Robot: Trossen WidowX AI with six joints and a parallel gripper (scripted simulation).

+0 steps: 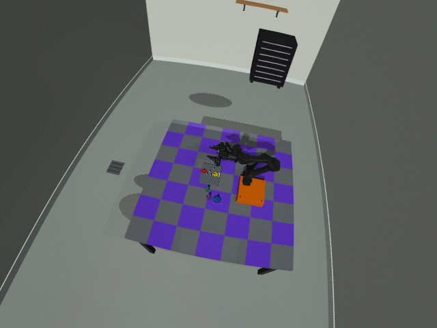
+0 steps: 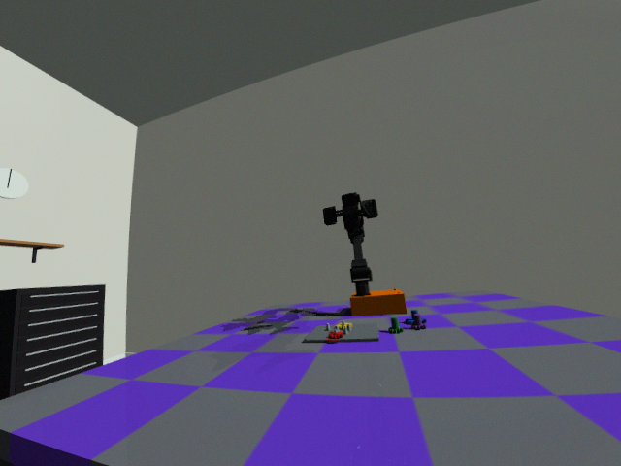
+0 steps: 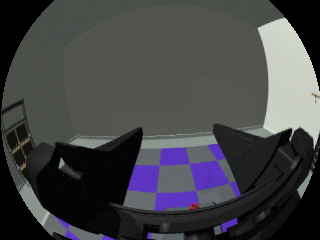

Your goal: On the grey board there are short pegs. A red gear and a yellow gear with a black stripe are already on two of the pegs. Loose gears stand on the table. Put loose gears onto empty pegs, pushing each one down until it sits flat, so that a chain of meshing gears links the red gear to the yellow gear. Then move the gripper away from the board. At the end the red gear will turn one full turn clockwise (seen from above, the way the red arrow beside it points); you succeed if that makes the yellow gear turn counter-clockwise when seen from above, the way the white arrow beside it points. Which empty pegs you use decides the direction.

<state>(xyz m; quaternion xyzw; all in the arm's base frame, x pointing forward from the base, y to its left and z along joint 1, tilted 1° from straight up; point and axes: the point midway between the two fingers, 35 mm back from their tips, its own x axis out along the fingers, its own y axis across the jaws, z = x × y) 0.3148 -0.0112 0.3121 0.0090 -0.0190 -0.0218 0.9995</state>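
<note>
Right now the purple gear is 380 mm below my gripper tip, 170 mm to the left of it and 50 mm behind it. The rest, counted from my gripper tip: red gear (380 mm below, 80 mm to the right, 30 mm ahead); yellow gear (380 mm below, 70 mm behind, 60 mm to the right); green gear (380 mm below, 100 mm to the left, 30 mm behind).
</note>
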